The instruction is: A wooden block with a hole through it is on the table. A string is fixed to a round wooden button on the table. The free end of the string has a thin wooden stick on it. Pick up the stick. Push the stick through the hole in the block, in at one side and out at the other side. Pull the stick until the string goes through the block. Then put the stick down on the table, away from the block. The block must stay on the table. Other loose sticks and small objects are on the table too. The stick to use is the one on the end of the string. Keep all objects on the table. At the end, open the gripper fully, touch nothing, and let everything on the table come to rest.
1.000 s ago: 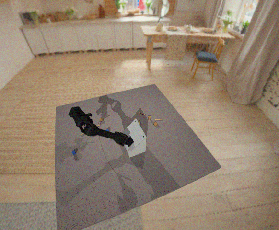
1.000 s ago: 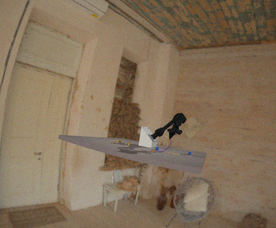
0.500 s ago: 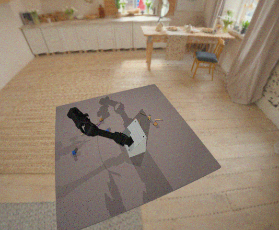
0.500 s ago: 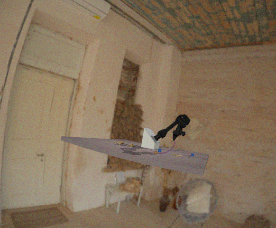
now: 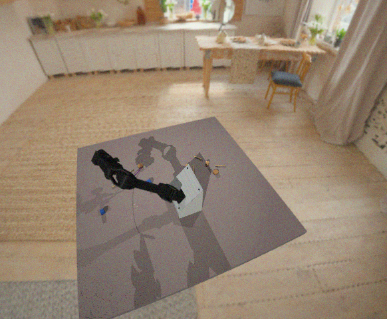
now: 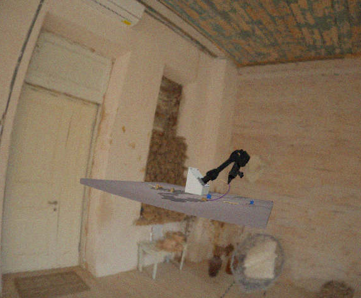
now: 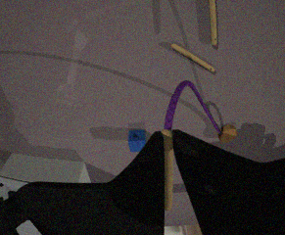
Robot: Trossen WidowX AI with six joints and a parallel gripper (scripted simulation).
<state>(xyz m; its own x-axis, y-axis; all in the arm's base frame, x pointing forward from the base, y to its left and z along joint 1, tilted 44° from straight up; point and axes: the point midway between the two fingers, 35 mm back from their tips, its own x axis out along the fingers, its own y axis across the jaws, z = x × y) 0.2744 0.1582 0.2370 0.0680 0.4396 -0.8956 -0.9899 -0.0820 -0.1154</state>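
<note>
Now: the blue cube 10 mm behind my gripper tip, 140 mm to the right of it and 120 mm below it. Round my gripper tip: round wooden button (170 mm ahead, 120 mm to the right, 130 mm below); thin wooden stick (20 mm to the right, 10 mm above).
</note>
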